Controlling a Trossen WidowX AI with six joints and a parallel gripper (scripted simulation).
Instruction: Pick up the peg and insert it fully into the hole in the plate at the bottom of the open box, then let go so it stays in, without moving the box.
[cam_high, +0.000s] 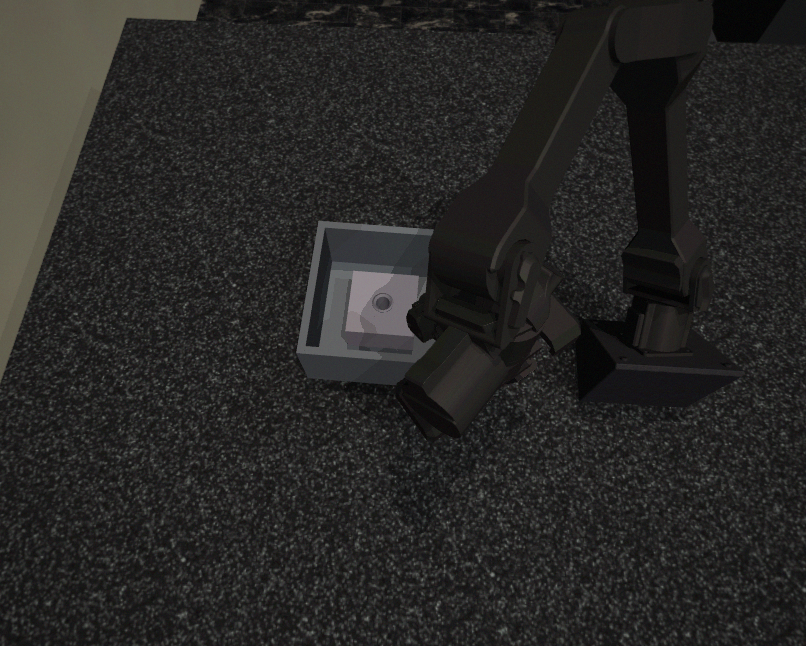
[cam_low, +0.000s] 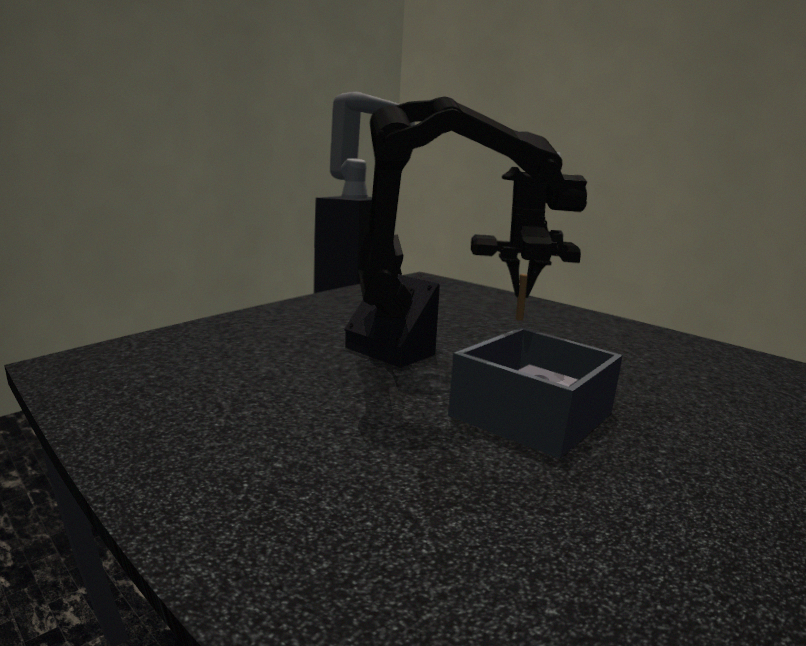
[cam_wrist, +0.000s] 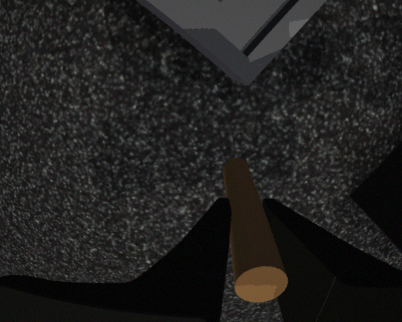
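My gripper is now 10 cm short of the plate, 15 cm to the left of it and 13 cm above it. Also, from my hand: box: 10 cm ahead, 15 cm to the right, 15 cm below; then peg: 4 cm below.
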